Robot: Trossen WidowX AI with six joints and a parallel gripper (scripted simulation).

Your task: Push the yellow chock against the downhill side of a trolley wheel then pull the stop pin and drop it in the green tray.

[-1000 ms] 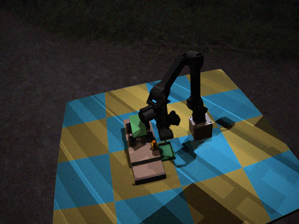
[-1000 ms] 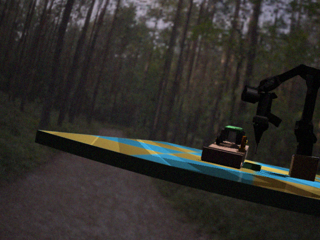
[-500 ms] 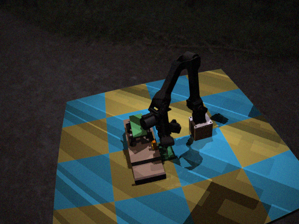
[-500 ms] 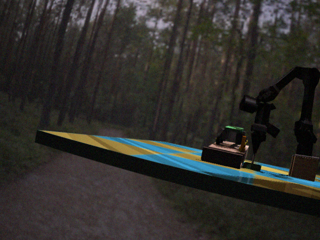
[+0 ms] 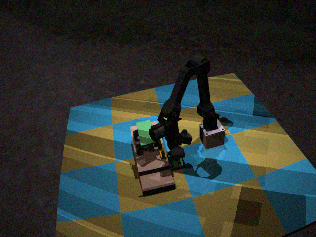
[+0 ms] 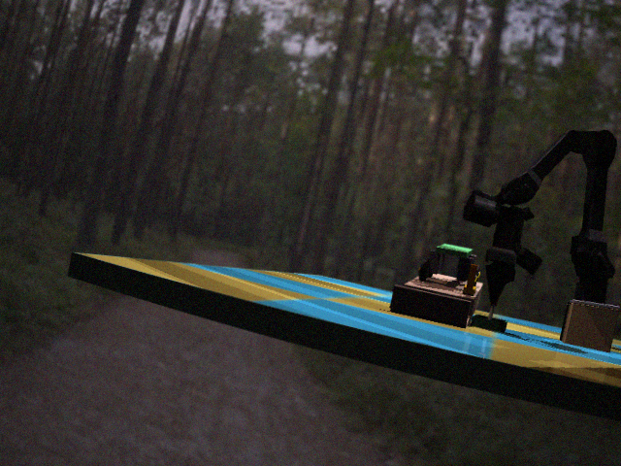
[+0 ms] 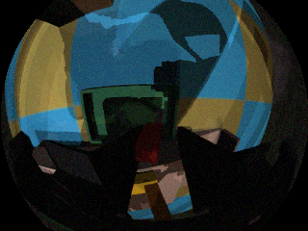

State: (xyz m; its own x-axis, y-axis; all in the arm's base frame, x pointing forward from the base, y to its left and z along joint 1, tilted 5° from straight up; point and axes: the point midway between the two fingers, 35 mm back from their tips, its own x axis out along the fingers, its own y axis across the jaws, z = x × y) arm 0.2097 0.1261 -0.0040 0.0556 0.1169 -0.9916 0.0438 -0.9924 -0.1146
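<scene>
The red-headed stop pin lies right at my gripper tip. Also, from my gripper tip: yellow chock 60 mm ahead, 30 mm to the right, 30 mm above; then green tray 30 mm to the right, 60 mm below; then trolley 120 mm ahead, 120 mm to the right, 60 mm above.
</scene>
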